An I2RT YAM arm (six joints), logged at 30 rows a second.
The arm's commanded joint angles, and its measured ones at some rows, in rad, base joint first. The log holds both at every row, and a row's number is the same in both.
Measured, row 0:
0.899, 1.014, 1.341, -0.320, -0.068, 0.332
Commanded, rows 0 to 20:
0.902, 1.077, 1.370, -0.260, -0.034, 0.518
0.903, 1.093, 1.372, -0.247, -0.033, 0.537
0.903, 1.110, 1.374, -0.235, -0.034, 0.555
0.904, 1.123, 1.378, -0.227, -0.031, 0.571
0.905, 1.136, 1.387, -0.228, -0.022, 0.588
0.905, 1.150, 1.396, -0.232, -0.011, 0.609
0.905, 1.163, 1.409, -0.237, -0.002, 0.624
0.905, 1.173, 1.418, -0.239, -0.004, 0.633
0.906, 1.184, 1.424, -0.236, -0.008, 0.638
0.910, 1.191, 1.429, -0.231, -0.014, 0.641
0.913, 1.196, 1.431, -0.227, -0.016, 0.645
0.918, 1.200, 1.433, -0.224, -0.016, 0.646
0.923, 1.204, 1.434, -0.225, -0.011, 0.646
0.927, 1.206, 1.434, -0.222, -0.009, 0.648
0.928, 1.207, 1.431, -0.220, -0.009, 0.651
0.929, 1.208, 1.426, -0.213, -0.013, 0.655
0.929, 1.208, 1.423, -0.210, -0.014, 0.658
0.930, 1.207, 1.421, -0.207, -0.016, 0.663
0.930, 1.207, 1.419, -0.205, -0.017, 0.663
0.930, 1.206, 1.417, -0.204, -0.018, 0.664
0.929, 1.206, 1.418, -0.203, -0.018, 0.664
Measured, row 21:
0.929, 1.206, 1.420, -0.250, -0.017, 0.648
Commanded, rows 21 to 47:
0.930, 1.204, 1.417, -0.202, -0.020, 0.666
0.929, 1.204, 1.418, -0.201, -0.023, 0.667
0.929, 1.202, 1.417, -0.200, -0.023, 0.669
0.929, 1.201, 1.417, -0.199, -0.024, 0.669
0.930, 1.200, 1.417, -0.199, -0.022, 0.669
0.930, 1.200, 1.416, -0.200, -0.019, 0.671
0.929, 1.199, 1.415, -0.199, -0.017, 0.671
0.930, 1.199, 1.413, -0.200, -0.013, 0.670
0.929, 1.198, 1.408, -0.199, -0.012, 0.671
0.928, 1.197, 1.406, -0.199, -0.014, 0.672
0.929, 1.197, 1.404, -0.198, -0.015, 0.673
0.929, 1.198, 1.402, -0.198, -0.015, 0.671
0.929, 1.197, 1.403, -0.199, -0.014, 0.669
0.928, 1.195, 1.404, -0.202, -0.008, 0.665
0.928, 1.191, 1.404, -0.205, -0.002, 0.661
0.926, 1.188, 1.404, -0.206, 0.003, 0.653
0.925, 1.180, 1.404, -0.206, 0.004, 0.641
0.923, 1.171, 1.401, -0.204, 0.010, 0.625
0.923, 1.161, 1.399, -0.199, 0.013, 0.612
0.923, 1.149, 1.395, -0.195, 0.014, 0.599
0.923, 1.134, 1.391, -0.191, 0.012, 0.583
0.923, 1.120, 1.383, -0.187, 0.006, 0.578
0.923, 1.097, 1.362, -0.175, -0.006, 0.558
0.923, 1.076, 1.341, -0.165, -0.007, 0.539
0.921, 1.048, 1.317, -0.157, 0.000, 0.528
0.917, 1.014, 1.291, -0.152, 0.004, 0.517
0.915, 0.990, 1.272, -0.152, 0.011, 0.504
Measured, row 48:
0.918, 1.039, 1.307, -0.199, -0.005, 0.567
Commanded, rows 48 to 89:
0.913, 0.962, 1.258, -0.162, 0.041, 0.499
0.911, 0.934, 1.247, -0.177, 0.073, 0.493
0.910, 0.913, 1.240, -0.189, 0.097, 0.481
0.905, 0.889, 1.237, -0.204, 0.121, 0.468
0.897, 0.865, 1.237, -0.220, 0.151, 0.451
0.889, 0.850, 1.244, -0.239, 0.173, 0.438
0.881, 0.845, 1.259, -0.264, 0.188, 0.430
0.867, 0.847, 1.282, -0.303, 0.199, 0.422
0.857, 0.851, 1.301, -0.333, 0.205, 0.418
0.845, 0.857, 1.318, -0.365, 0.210, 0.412
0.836, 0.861, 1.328, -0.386, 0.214, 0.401
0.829, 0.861, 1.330, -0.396, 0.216, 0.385
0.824, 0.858, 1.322, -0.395, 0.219, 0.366
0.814, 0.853, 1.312, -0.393, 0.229, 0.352
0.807, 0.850, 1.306, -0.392, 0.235, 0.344
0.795, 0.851, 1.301, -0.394, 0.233, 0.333
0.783, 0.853, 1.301, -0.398, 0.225, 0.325
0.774, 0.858, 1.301, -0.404, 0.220, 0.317
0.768, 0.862, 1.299, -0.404, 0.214, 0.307
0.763, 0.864, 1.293, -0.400, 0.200, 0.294
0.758, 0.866, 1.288, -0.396, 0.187, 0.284
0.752, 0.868, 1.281, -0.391, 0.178, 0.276
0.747, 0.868, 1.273, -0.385, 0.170, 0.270
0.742, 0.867, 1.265, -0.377, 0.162, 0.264
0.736, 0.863, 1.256, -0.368, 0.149, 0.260
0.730, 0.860, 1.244, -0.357, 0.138, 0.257
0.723, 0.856, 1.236, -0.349, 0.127, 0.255
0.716, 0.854, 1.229, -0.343, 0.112, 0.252
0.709, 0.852, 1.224, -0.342, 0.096, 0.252
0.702, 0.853, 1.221, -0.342, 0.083, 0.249
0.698, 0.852, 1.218, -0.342, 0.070, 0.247
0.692, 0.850, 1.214, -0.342, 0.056, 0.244
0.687, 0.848, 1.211, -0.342, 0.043, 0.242
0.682, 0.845, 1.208, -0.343, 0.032, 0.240
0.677, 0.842, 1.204, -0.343, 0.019, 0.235
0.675, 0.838, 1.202, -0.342, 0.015, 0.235
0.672, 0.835, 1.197, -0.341, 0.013, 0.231
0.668, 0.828, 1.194, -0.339, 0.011, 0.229
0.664, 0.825, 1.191, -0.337, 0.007, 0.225
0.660, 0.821, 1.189, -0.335, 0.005, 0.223
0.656, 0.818, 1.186, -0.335, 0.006, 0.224
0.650, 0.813, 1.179, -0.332, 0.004, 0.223
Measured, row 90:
0.658, 0.822, 1.187, -0.375, 0.027, 0.234
